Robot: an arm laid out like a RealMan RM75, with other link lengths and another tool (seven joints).
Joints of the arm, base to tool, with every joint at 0 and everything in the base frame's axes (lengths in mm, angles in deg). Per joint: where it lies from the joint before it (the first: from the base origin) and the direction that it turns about. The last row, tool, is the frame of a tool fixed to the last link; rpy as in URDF.
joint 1: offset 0 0 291 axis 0 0 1
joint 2: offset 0 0 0 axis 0 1 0
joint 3: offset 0 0 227.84 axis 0 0 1
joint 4: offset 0 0 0 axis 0 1 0
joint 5: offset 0 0 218.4 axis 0 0 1
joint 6: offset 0 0 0 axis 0 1 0
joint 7: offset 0 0 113.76 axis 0 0 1
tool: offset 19 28 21 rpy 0 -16.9 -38.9
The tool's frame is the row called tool.
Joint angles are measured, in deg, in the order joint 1, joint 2, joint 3, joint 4, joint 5, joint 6, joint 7. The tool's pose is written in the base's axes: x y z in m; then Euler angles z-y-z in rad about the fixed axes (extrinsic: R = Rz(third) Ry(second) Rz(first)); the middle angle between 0 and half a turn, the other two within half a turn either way. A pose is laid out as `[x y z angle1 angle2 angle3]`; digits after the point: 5 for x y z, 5 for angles.
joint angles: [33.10 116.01 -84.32 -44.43 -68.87 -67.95 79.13]
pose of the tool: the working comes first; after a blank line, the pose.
Where each joint sits with the arm in this pose, in the base's axes (m; each line is computed from the numbers above, not from the rounded line before):
joint 1: 0.0000 0.0000 0.2910
joint 2: 0.0000 0.0000 0.2910
joint 3: 0.1715 0.1118 0.1911
joint 4: 0.1715 0.1118 0.1911
joint 5: 0.2114 0.3194 0.1363
joint 6: 0.2114 0.3194 0.1363
joint 7: 0.1442 0.3550 0.0517
the tool: 0.1375 0.3327 0.0194

[0.13754 0.33268 0.01937 -0.71773 2.20532 2.94563]
